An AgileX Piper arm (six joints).
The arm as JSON. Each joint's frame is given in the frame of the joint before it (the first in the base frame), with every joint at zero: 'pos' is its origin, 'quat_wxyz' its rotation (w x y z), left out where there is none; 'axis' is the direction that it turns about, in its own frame. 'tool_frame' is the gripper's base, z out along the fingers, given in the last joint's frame.
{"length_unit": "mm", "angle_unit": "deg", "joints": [
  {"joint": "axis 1", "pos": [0.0, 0.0, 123.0], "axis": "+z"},
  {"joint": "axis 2", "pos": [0.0, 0.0, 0.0], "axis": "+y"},
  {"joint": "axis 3", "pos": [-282.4, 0.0, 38.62], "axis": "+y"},
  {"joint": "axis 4", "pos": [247.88, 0.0, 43.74], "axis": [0.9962, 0.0, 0.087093]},
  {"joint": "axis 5", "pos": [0.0, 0.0, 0.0], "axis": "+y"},
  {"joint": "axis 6", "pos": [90.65, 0.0, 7.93], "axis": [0.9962, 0.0, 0.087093]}
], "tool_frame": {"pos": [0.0, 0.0, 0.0], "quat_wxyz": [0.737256, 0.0, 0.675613, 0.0]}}
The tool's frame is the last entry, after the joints.
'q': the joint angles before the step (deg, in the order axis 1, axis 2, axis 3, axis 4, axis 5, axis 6). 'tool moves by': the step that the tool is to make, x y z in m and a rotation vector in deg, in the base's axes. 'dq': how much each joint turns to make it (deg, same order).
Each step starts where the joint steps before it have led.
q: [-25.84, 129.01, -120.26, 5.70, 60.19, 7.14]
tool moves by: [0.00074, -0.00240, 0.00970, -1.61, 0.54, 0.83]
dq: [0.00, 0.61, -3.33, -1.42, 2.57, -0.62]
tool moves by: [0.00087, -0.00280, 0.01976, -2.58, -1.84, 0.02]
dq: [0.00, -0.01, -4.07, -1.53, 1.30, 0.03]
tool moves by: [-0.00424, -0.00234, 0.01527, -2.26, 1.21, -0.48]
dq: [0.00, 0.00, -3.57, -2.75, 3.67, 0.38]
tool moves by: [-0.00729, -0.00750, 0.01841, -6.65, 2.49, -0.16]
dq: [0.00, 0.01, -4.06, -6.60, 3.33, -1.18]
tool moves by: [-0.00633, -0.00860, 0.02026, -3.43, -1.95, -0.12]
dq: [-0.95, -0.36, -3.42, -1.52, 0.34, -1.42]
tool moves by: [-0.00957, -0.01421, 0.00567, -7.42, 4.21, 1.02]
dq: [-0.88, -0.29, -0.28, -6.39, 0.12, -4.33]
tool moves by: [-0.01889, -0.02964, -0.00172, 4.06, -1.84, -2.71]
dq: [-4.97, 0.00, 0.00, 5.23, 0.23, -1.16]
